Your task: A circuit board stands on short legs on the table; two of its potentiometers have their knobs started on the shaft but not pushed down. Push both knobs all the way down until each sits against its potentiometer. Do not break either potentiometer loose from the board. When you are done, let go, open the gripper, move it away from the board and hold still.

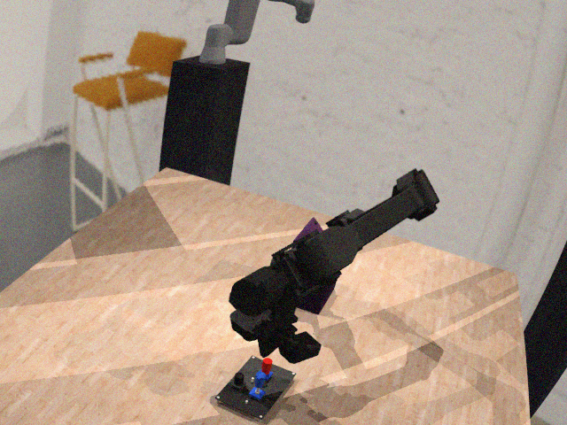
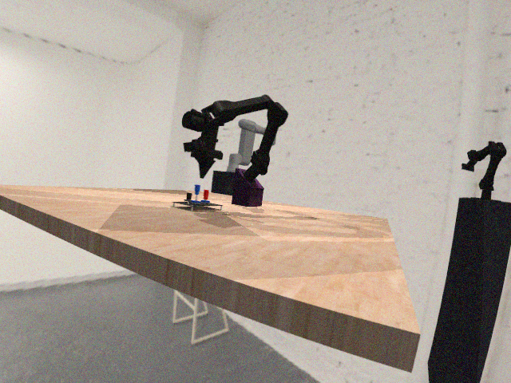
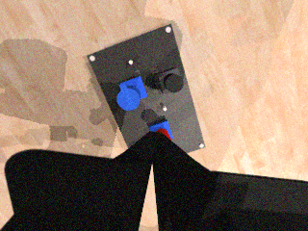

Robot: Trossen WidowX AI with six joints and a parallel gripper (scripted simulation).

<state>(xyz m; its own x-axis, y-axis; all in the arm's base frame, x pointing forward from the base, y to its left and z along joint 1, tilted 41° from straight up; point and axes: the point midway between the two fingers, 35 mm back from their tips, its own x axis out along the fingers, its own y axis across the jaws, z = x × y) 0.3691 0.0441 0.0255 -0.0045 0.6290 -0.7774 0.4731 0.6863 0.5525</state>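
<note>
Right now the blue knob is 30 mm ahead of my gripper tip, 10 mm to the left of it and 40 mm below it. Also, from my gripper tip: red knob (30 mm behind, 60 mm below).
</note>
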